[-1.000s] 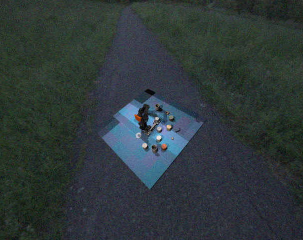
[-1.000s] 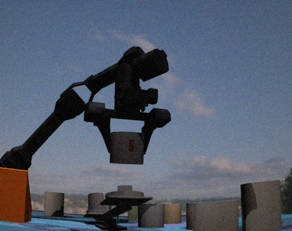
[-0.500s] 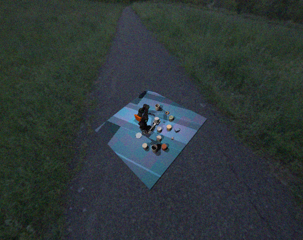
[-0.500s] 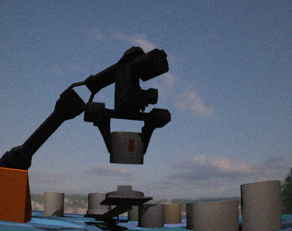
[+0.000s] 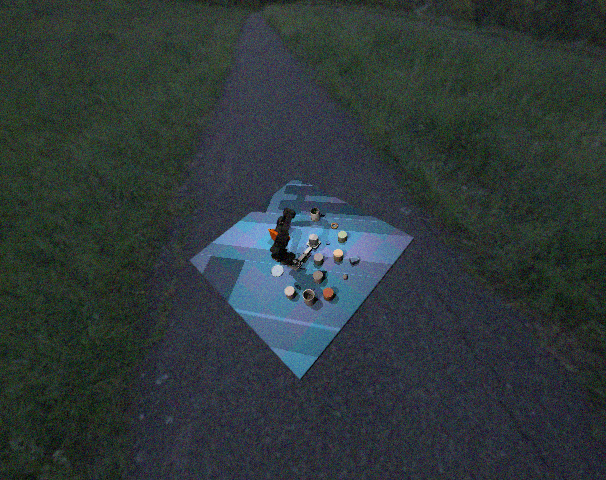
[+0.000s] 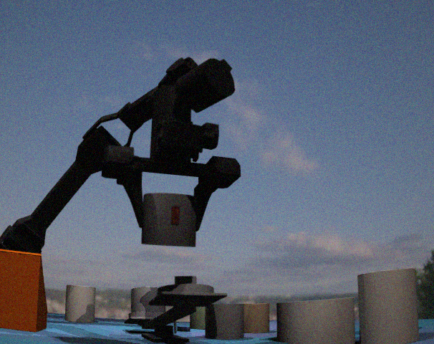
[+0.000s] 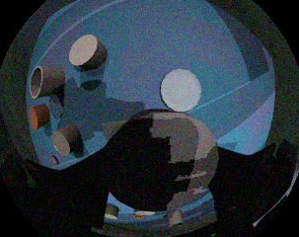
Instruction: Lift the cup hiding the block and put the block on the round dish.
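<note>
Now: the block 4 cm ahead of my gripper tip, 5 cm to the left of it and 8 cm below it. Also, from my gripper tip: balance beam (3 cm ahead, 17 cm to the left, 14 cm below); then round dish (8 cm behind, 5 cm to the right, 16 cm below); then balance (3 cm ahead, 17 cm to the left, 12 cm below).
</note>
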